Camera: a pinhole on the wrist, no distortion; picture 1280 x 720 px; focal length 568.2 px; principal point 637.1 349.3 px. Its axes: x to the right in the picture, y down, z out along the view. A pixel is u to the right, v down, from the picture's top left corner.
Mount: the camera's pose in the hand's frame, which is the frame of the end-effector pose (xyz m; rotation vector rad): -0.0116 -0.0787 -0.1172 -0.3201 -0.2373 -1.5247
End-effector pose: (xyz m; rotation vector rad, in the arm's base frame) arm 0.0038 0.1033 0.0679 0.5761 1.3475 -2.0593
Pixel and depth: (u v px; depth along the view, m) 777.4 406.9 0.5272
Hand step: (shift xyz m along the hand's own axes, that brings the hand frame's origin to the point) 0.0712 -0.0154 0.4184
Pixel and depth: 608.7 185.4 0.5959
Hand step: -0.1563 0.1545 0.4398
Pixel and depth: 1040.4 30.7 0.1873
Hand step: -0.1028 -0.1396 0.1103
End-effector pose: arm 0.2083 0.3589 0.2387 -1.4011 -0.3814 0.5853
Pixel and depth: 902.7 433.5 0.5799
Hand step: 0.1113 -0.1284 0.5149
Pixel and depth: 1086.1 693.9 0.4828
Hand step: 0.3172 -0.2621 0.4508
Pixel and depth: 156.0 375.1 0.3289
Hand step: 0.0086 0.2974 0.0928
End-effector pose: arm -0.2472 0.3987 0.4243 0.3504 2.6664 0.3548
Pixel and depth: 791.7 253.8 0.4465
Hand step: -0.0611 -0.0378 0.3472
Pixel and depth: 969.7 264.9 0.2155
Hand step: -0.0289 -0.1221 0.1302
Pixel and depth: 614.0 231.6 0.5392
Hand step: -0.0986 0.1283 0.3861
